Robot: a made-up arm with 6 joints. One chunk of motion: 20 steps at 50 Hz.
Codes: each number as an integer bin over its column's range. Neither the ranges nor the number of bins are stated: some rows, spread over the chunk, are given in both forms.
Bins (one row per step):
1: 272 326 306 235 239 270
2: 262 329 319 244 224 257
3: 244 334 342 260 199 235
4: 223 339 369 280 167 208
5: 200 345 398 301 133 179
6: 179 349 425 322 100 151
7: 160 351 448 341 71 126
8: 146 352 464 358 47 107
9: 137 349 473 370 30 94
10: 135 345 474 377 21 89
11: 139 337 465 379 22 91
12: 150 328 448 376 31 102
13: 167 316 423 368 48 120
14: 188 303 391 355 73 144
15: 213 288 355 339 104 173
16: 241 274 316 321 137 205
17: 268 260 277 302 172 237
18: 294 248 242 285 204 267
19: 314 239 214 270 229 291
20: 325 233 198 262 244 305
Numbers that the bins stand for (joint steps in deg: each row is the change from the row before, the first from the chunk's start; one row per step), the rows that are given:
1: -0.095 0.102 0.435 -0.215 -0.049 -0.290
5: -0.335 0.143 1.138 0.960 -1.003 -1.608
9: -0.544 0.151 1.710 2.189 -1.930 -2.839
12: -0.501 0.106 1.519 2.296 -1.921 -2.723
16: -0.198 -0.010 0.512 1.316 -0.967 -1.231
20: 0.081 -0.098 -0.389 0.266 -0.004 0.217
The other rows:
2: -0.128 0.108 0.535 -0.055 -0.184 -0.478
3: -0.188 0.119 0.710 0.230 -0.409 -0.797
4: -0.258 0.130 0.916 0.586 -0.697 -1.188
6: -0.405 0.151 1.344 1.334 -1.300 -2.013
7: -0.468 0.156 1.519 1.673 -1.561 -2.375
8: -0.514 0.158 1.641 1.975 -1.777 -2.650
10: -0.551 0.143 1.718 2.314 -2.011 -2.911
11: -0.538 0.125 1.649 2.349 -2.002 -2.882
13: -0.444 0.080 1.328 2.153 -1.768 -2.462
14: -0.375 0.052 1.084 1.922 -1.543 -2.115
15: -0.291 0.020 0.809 1.637 -1.264 -1.695
17: -0.108 -0.040 0.214 0.978 -0.652 -0.768
18: -0.022 -0.066 -0.053 0.675 -0.364 -0.333
19: 0.045 -0.086 -0.267 0.408 -0.139 0.014

